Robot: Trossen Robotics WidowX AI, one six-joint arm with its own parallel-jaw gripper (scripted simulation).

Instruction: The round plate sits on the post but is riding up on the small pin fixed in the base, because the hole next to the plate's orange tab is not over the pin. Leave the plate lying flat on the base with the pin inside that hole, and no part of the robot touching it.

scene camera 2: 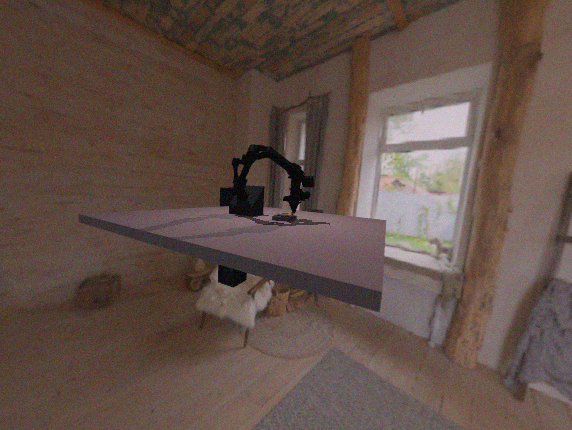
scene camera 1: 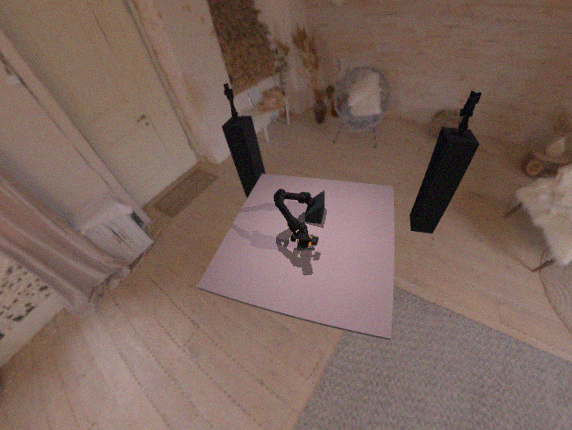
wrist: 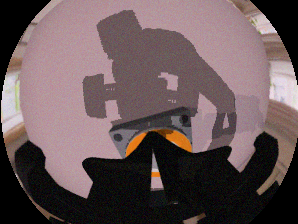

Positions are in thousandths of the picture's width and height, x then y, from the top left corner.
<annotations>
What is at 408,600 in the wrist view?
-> A base.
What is my gripper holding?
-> Nothing.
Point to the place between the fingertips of my gripper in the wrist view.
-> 508,600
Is my gripper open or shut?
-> Shut.
</annotations>
